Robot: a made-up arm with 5 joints. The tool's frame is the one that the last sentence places. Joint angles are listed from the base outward.
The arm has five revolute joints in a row. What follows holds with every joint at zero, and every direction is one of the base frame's. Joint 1 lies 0.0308 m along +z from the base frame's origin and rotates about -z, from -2.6 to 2.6 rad. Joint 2 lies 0.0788 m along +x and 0.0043 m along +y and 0.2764 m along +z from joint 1 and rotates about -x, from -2.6 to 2.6 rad. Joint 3 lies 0.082 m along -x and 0.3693 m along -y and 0.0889 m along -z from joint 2 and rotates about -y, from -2.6 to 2.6 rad. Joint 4 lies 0.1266 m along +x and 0.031 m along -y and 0.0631 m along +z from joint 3 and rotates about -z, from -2.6 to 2.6 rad. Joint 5 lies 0.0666 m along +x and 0.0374 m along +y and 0.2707 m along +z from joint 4 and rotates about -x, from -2.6 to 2.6 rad. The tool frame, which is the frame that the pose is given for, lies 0.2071 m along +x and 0.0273 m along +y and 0.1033 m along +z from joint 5; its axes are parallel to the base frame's.
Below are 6 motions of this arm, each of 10 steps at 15 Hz.
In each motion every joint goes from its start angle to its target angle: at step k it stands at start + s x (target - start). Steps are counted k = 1, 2, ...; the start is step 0. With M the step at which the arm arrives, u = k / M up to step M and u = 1 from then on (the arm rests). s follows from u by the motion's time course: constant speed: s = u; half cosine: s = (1 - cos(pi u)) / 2; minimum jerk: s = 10 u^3 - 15 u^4 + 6 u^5.
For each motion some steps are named. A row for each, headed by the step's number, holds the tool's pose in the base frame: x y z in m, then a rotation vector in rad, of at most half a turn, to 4 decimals.
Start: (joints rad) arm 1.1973 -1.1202 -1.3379 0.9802 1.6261
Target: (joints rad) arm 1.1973 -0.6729 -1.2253 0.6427 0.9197
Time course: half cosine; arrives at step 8
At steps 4, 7, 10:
4: 0.1614 -0.4098 -0.3294 -0.0067 1.4225 -0.2266
7: 0.0712 -0.4987 -0.2676 0.1858 1.3756 -0.5227
10: 0.0639 -0.5056 -0.2613 0.2006 1.3693 -0.5463

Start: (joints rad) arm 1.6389 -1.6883 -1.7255 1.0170 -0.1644
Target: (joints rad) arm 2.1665 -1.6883 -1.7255 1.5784 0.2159
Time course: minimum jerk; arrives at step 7
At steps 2, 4, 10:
2: 0.4646 -0.4566 -0.2553 1.5091 0.7303 -0.8156
4: 0.2929 -0.5454 -0.2951 1.4080 0.8462 -1.1250
10: 0.1498 -0.5704 -0.3202 1.3761 0.9838 -1.3215

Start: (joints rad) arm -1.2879 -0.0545 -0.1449 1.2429 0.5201
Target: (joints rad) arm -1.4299 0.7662 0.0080 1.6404 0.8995
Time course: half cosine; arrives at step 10
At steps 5, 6, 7, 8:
5: 0.5645 0.1950 0.8027 -0.8294 -0.2936 -0.2120
6: 0.4972 0.1973 0.8704 -0.8581 -0.4021 -0.3080
7: 0.4289 0.1976 0.9242 -0.8717 -0.4959 -0.3964
8: 0.3703 0.1962 0.9615 -0.8742 -0.5672 -0.4673

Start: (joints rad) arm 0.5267 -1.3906 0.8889 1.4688 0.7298
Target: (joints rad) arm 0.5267 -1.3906 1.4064 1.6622 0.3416
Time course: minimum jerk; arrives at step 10
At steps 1, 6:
1: -0.3587 -0.3505 -0.2748 1.4664 0.5888 -1.7860
6: -0.4652 -0.1597 -0.3125 1.9231 0.1543 -2.1293

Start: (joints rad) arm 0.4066 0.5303 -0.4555 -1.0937 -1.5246
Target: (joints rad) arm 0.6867 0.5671 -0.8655 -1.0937 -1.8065
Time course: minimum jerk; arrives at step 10
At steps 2, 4, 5, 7, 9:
2: 0.3558 -0.2813 0.4808 1.3764 0.9451 -0.1333
4: 0.3335 -0.3373 0.4349 1.5370 0.9326 -0.3135
5: 0.3100 -0.3739 0.4026 1.6506 0.9139 -0.4410
7: 0.2516 -0.4322 0.3437 1.8606 0.8571 -0.6769
9: 0.2190 -0.4539 0.3174 1.9566 0.8211 -0.7852

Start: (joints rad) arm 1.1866 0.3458 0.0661 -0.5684 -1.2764
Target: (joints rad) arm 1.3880 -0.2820 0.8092 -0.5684 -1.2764
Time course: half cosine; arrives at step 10
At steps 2, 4, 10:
2: -0.0546 -0.3698 0.7271 0.9431 -0.2636 -0.5944
4: -0.1537 -0.3016 0.7455 0.8888 -0.4861 -0.4859
10: -0.4065 -0.0559 0.6657 0.6054 -1.0869 -0.2968

